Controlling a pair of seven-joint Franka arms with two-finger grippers.
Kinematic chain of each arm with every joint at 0, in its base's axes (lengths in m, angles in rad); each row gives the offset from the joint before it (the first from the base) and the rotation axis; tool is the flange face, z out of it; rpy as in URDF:
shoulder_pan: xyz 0 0 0.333 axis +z
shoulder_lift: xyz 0 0 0 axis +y
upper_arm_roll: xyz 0 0 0.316 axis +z
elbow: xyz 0.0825 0 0 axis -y
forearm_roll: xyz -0.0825 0 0.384 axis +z
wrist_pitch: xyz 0 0 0 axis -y
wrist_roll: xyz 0.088 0 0 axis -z
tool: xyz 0 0 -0.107 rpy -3.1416 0 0
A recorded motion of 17 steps. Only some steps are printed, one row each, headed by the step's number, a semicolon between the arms.
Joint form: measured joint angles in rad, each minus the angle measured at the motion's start. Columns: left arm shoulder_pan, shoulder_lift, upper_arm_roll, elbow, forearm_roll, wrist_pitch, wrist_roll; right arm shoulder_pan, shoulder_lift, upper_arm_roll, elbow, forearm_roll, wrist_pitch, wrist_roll.
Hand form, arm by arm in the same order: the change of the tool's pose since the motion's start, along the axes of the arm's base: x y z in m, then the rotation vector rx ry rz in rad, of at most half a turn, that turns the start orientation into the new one. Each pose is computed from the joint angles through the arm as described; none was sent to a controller.
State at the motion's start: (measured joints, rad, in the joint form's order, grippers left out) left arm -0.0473 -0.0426 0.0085 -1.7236 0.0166 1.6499 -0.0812; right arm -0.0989 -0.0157 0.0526 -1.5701 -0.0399 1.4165 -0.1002
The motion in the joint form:
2: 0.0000 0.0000 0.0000 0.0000 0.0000 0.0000 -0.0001; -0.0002 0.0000 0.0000 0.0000 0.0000 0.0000 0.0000
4: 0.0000 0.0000 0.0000 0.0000 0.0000 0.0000 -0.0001; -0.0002 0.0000 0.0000 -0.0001 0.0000 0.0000 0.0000
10: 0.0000 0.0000 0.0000 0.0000 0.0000 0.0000 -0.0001; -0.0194 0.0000 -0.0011 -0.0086 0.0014 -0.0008 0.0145
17: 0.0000 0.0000 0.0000 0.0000 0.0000 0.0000 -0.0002; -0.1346 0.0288 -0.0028 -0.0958 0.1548 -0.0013 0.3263
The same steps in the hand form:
2: 0.0000 0.0000 0.0000 0.0000 0.0000 0.0001; 0.0000 -0.0001 0.0000 0.0000 0.0000 -0.0002
4: 0.0000 0.0000 0.0000 0.0000 0.0000 0.0001; 0.0000 -0.0001 0.0000 0.0000 0.0001 -0.0002
10: 0.0000 0.0000 0.0000 0.0000 0.0000 0.0001; -0.0011 -0.0107 -0.0040 -0.0001 0.0088 -0.0349
17: 0.0000 0.0000 0.0000 0.0000 0.0000 0.0002; -0.0039 -0.0552 -0.0581 0.1053 0.1261 -0.4640

